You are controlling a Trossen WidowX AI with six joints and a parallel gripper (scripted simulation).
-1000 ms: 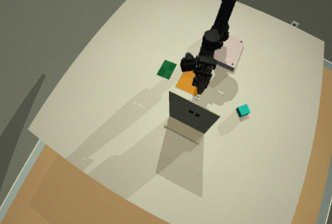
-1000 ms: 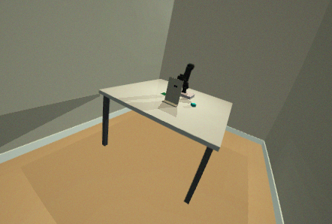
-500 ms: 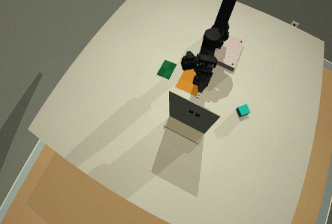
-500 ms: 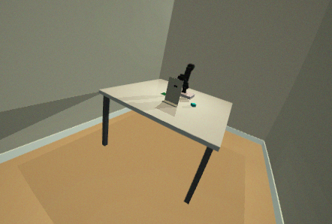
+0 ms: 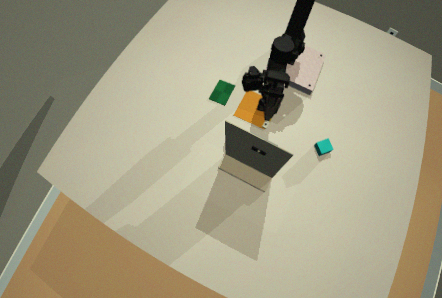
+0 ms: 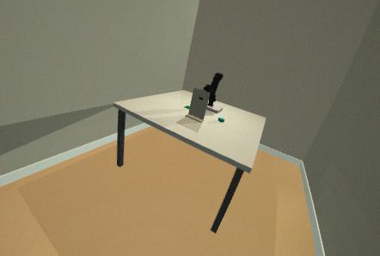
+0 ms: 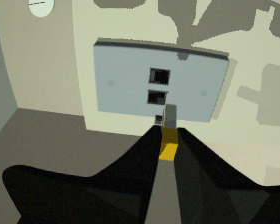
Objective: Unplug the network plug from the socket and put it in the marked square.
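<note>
The orange marked square is 120 mm behind my gripper tip, 60 mm to the right of it and 200 mm below it. Round my gripper tip: teal cube (80 mm behind, 210 mm to the left, 180 mm below); then grey upright panel (90 mm ahead, 10 mm to the left, 70 mm below); then yellow network plug (10 mm ahead).
</note>
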